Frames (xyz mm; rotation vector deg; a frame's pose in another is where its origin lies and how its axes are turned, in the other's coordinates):
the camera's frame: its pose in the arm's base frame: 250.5 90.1 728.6 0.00 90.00 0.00
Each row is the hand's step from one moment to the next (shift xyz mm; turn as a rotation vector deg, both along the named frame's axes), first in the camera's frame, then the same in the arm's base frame.
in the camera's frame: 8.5 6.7 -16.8 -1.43 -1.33 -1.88
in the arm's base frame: -16.8 6.7 -8.5 -1.88 -1.33 1.43
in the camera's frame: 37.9 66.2 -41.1 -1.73 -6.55 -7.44
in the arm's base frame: -41.1 66.2 -37.9 -7.44 -6.55 1.73
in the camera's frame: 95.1 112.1 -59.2 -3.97 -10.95 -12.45
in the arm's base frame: -59.2 112.1 -95.1 -12.45 -10.95 3.97
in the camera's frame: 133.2 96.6 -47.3 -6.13 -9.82 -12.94
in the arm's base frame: -47.3 96.6 -133.2 -12.94 -9.82 6.13
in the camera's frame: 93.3 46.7 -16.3 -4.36 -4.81 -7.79
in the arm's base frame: -16.3 46.7 -93.3 -7.79 -4.81 4.36
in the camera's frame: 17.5 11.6 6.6 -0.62 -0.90 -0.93
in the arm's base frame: 6.6 11.6 -17.5 -0.93 -0.90 0.62
